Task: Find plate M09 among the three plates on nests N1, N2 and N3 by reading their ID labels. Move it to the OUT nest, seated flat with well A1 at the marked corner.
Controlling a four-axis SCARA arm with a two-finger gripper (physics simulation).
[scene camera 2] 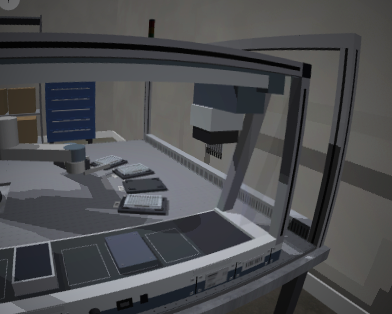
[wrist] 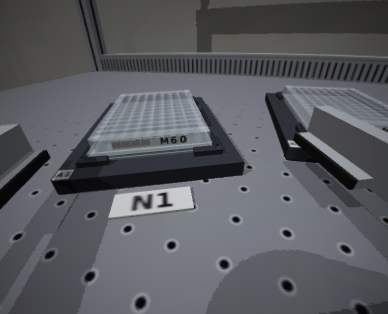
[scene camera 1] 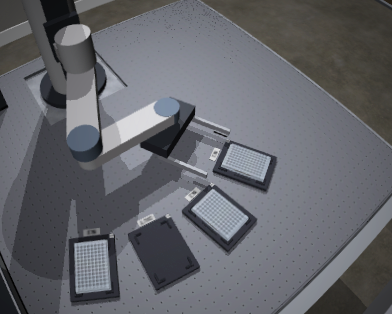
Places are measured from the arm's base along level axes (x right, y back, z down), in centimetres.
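Where they show: gripper, fingertip midpoint: (scene camera 2: 98, 161) (wrist: 174, 131) (scene camera 1: 218, 153).
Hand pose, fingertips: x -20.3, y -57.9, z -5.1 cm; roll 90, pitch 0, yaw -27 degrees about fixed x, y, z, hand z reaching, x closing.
Observation:
Things, the pixels of their top centre, and the offset from my fingertips. "*": a spot on its surface instead. Level surfaces: height alone.
- N2, top centre: (wrist: 338, 100) (scene camera 1: 220, 212) dy -14.2, dx +11.2, dz +1.1 cm
- perforated table, surface height: dz +3.7 cm
- slotted rail, surface spot: (wrist: 225, 67) * dy -42.5, dx -7.2, dz +2.1 cm
The plate on nest N1 (scene camera 1: 246, 162) (scene camera 2: 109, 161) (wrist: 150, 120) lies flat; its ID label reads M60 in the wrist view. Nest N1 (wrist: 165, 172) has its A1 tag at the near left corner. The plate on N2 (scene camera 1: 220, 214) (scene camera 2: 133, 170) (wrist: 340, 102) and the plate on N3 (scene camera 1: 92, 266) (scene camera 2: 144, 202) sit in their nests; their IDs are not readable. The OUT nest (scene camera 1: 164, 252) (scene camera 2: 145, 185) is bare, with a small white tag at one corner. My gripper (scene camera 1: 217, 154) (wrist: 174, 131) is open and empty, its fingertips short of N1 and raised above the table.
The perforated table (scene camera 1: 280, 230) (wrist: 200, 270) carries the nests. A slotted rail (wrist: 225, 67) runs behind them. In the second scene view, a pipetting head (scene camera 2: 216, 120) hangs inside a framed enclosure, behind a deck with a blue-grey block (scene camera 2: 130, 250). A blue drawer cabinet (scene camera 2: 70, 110) stands behind.

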